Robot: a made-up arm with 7 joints.
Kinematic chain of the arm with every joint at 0, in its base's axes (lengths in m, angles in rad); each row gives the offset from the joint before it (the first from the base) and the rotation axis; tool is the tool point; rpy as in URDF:
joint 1: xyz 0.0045 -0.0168 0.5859 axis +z
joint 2: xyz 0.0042 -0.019 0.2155 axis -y
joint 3: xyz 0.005 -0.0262 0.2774 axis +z
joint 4: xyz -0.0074 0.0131 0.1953 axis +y
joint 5: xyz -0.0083 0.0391 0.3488 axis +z
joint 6: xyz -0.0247 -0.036 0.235 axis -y
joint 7: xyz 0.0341 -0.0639 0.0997 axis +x
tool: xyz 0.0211 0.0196 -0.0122 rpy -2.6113 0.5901 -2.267
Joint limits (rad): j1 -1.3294..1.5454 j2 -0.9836..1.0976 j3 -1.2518..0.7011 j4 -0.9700..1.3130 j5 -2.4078..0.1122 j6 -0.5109..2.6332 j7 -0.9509..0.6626
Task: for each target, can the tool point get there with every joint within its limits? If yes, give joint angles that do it. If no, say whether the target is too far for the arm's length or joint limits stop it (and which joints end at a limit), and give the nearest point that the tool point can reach.
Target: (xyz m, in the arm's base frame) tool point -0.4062 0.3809 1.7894
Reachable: yes | joints -1.0139 0.4161 0.5362 -0.1265 -1.0314 -0.0794 0.1352
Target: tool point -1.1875 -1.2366 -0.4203
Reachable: no: too far | nearest point -0.6836 -0.7209 0.5905 | short by 1.242 m
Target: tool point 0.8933 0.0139 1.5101
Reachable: yes | joints -0.0517 -0.6418 0.0583 0.5780 -1.4171 0.9552 0.1151
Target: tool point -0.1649 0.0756 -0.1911
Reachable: no: joint limits stop it (at a limit: joint 2, joint 4, joint 7) | nearest point -0.7257 0.3815 0.5994 | short by 1.016 m
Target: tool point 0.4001 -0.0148 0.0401
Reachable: no: joint limits stop it (at a limit: joint 2, joint 4, joint 5, joint 6, joint 7) | nearest point 0.8353 -0.0126 0.5821 | short by 0.695 m
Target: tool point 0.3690 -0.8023 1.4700
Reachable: yes | joints -1.1076 -0.5142 0.0927 0.8002 -0.1780 1.0017 -0.2157
